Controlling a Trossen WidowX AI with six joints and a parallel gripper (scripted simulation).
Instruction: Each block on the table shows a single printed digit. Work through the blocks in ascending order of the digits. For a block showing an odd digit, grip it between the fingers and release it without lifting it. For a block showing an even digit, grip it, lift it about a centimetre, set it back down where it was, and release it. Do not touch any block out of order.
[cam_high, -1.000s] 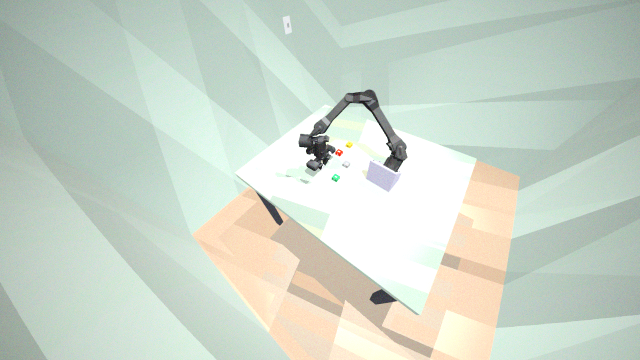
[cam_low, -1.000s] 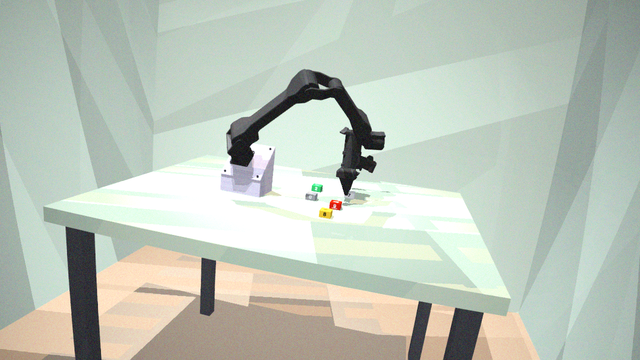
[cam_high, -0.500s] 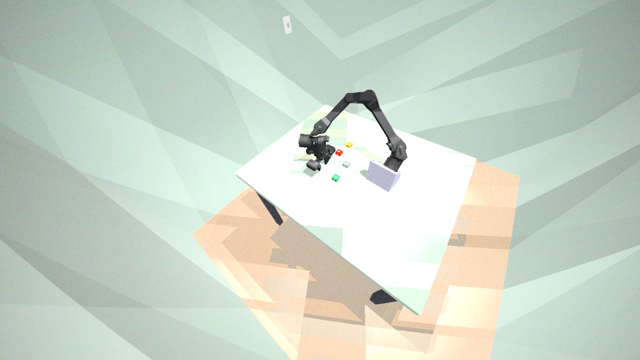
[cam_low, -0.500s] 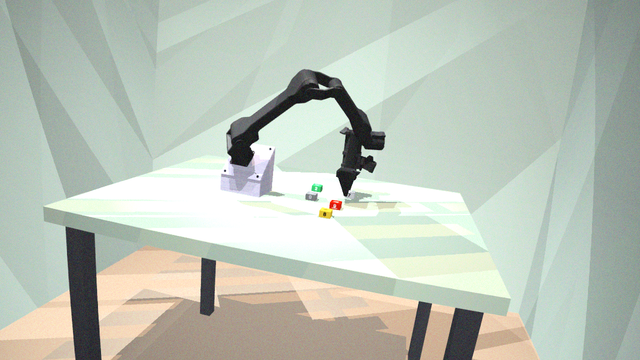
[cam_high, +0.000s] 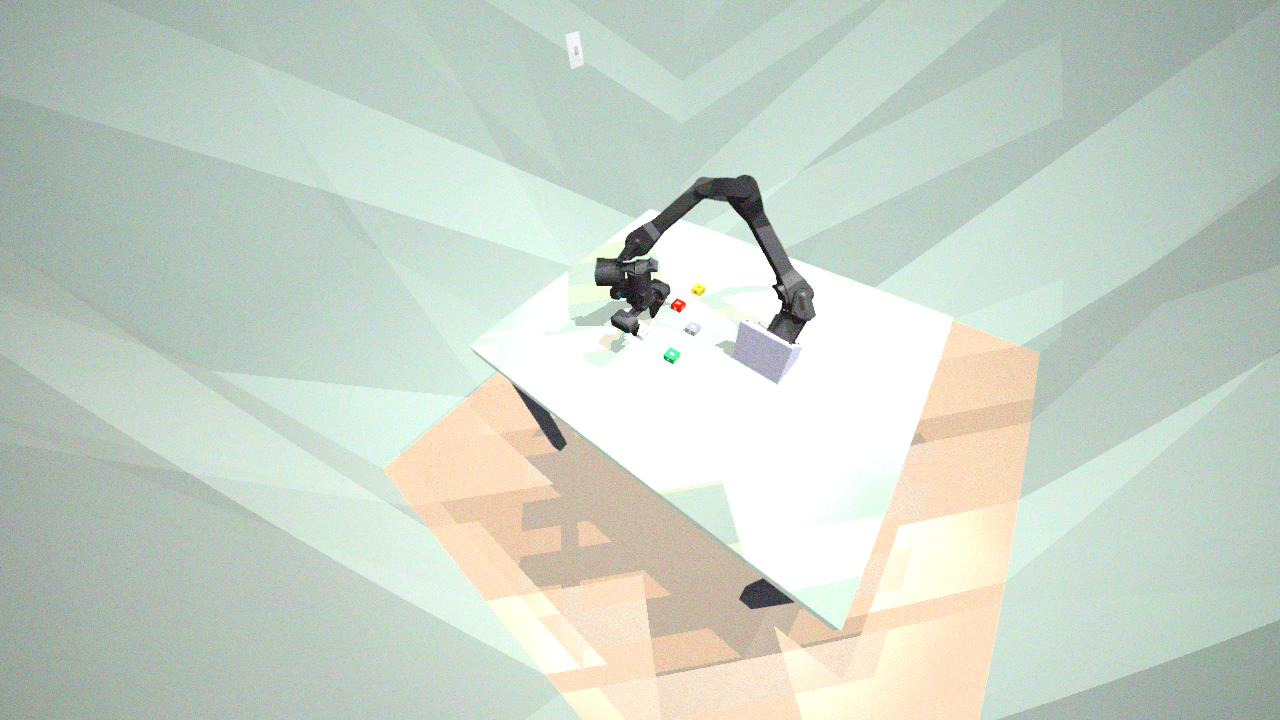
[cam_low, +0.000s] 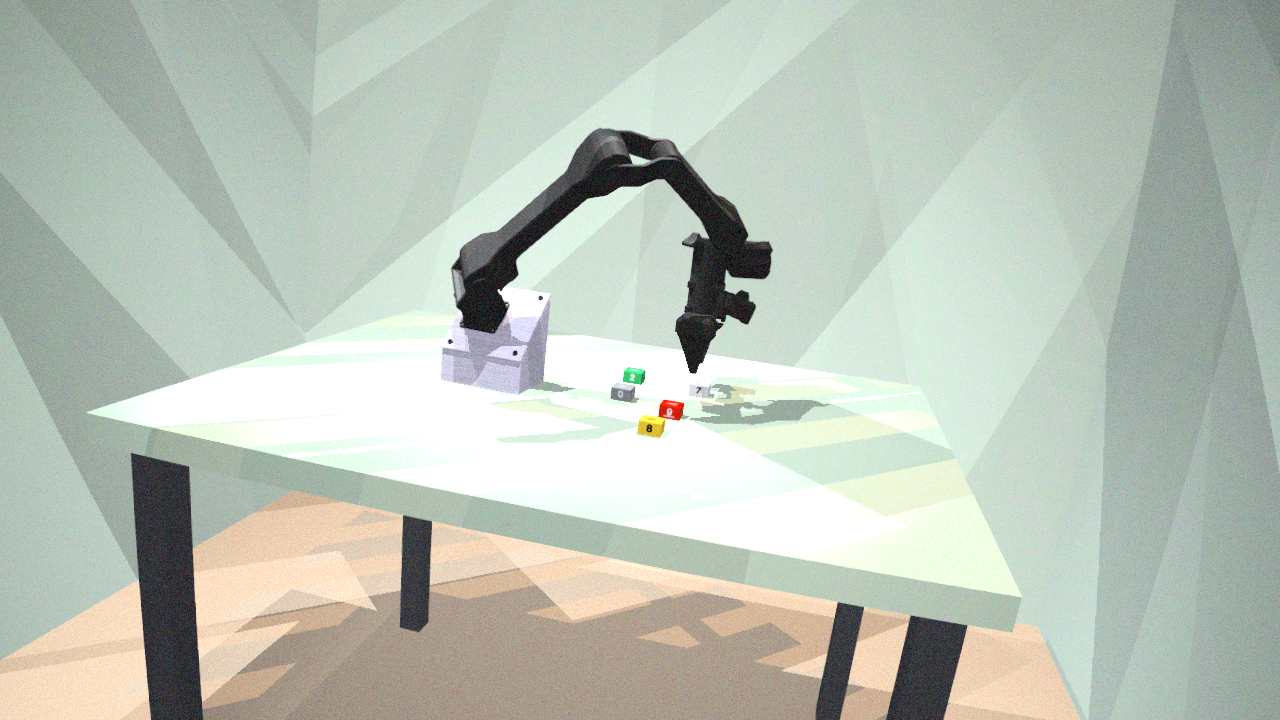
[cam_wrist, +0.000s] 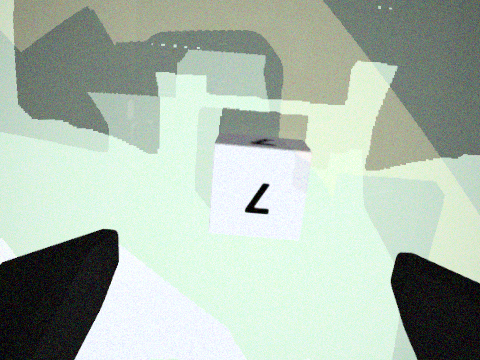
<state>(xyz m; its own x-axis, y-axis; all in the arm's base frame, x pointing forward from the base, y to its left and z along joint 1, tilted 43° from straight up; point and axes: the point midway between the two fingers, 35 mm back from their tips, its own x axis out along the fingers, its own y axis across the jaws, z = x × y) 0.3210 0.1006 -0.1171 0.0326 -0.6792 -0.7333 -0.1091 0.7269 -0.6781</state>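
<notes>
Now: gripper tip 3 cm above the white block marked 7 and 1 cm short of it. From my gripper tip the other things lie so: red block: 15 cm to the right, 3 cm below; grey block marked 0: 11 cm to the right, 9 cm behind, 3 cm below; green block: 11 cm behind, 3 cm below, 1 cm to the left.
</notes>
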